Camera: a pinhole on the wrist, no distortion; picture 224 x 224 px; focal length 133.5 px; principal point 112.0 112.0 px. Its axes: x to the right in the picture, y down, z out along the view. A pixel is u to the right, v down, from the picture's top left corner.
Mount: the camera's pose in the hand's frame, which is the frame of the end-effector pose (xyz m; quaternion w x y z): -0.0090 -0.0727 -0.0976 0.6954 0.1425 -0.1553 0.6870
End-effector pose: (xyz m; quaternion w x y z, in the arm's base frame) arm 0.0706 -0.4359 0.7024 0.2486 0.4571 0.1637 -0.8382
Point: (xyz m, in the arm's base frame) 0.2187 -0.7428 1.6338
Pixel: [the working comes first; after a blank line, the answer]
In the camera's frame: 0.5914 0.7621 0.4505

outside the picture
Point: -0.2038 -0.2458 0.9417
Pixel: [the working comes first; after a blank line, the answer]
In the camera's frame: -0.0987 0.1101 0.3940

78.5 149.3
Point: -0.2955 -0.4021 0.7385
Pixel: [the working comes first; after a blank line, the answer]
In the camera's frame: -0.0042 -0.1451 0.3841

110.5 61.6
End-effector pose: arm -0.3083 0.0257 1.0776 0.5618 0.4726 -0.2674 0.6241
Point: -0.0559 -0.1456 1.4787
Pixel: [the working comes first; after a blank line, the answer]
In the camera's frame: 0.1556 -0.3170 0.4549

157.7 19.0
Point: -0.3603 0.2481 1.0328
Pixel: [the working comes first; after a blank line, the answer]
In the camera's frame: 0.0054 -0.0619 -0.1441

behind the camera
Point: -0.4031 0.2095 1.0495
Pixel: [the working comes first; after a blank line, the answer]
In the camera's frame: 0.0650 -0.0557 -0.1404

behind the camera
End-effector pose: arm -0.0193 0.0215 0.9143 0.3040 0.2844 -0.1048 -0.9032
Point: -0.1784 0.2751 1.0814
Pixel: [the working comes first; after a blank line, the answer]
In the camera's frame: 0.0021 0.1093 0.3631

112.8 152.2
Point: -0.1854 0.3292 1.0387
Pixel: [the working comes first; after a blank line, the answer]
In the camera's frame: -0.0666 0.1180 0.3614

87.4 155.6
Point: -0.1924 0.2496 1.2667
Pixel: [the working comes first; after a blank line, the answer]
In the camera's frame: 0.1405 0.1668 0.4759

151.4 158.8
